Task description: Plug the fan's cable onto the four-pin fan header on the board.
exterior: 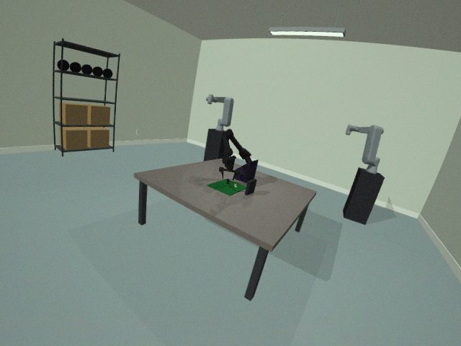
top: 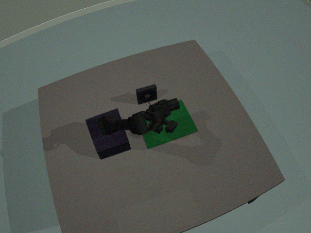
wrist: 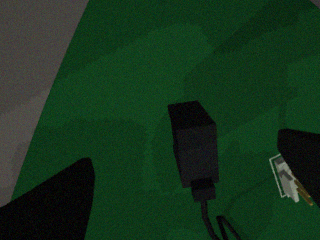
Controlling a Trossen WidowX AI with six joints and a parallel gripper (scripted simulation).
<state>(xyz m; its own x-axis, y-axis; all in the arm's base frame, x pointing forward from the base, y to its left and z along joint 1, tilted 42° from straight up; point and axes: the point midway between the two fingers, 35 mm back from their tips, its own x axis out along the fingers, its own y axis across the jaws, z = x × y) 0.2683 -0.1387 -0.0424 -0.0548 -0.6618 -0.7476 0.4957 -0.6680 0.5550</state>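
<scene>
My gripper tip is 2 cm above the dark fan plug and 1 cm to the right of it. Also, from my gripper tip: dark fan: 23 cm to the left, 3 cm ahead, 2 cm above; then four-pin fan header: 9 cm to the left, 4 cm below; then green board: 6 cm ahead, 5 cm below, 4 cm to the left.
</scene>
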